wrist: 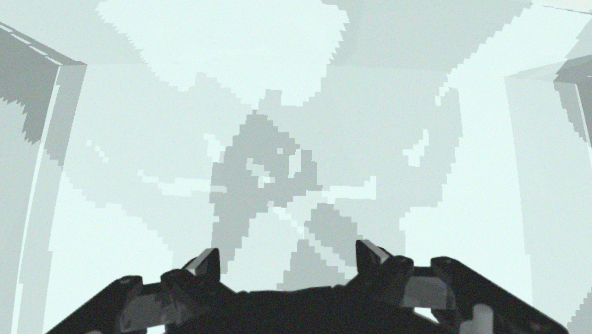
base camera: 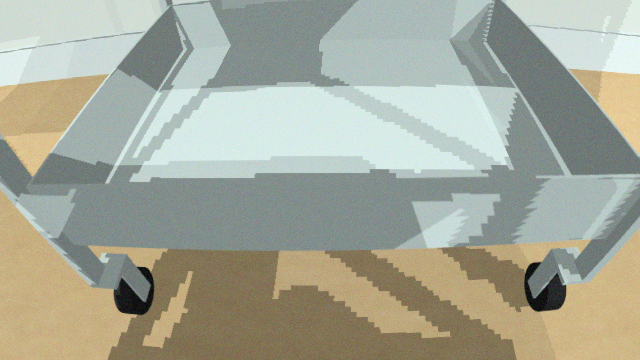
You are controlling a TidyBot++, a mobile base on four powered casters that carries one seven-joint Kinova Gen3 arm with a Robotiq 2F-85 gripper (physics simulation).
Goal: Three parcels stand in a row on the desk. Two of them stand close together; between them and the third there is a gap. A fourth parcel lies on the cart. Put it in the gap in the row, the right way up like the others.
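Frame: origin at the arm's base, x ahead, y down, z left, level; metres.
Seen in the pictures: gripper, fingertip midpoint: (wrist: pixel 288 259).
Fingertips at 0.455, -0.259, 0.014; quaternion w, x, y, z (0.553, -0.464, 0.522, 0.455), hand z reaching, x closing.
Note:
A point is followed by its place in that frame, as x, y, z.
My gripper (wrist: pixel 288 259) @[0.455, -0.259, 0.014] is open, its two black fingers wide apart at the bottom of the wrist view with no parcel between them. It is over the inside of the cart's pale grey tray (base camera: pixel 250 215) @[0.265, 0.233, 0.045] (wrist: pixel 115 150) @[0.527, -0.258, 0.134]. The parcel on the cart does not show in either view; the area below the fingers is hidden by the gripper's body. The desk and the row of three parcels do not show.
The tray has raised walls, with the left wall (base camera: pixel 107 117) @[0.383, 0.231, 0.200] and right wall (base camera: pixel 560 100) @[0.384, 0.232, -0.225] sloping away. The cart's black wheels (base camera: pixel 142 291) @[0.279, 0.372, 0.188] (base camera: pixel 552 287) @[0.259, 0.358, -0.215] stand on the tan floor (base camera: pixel 50 300) @[0.277, 0.404, 0.327]. Patchy shadows fall across the tray and the floor.

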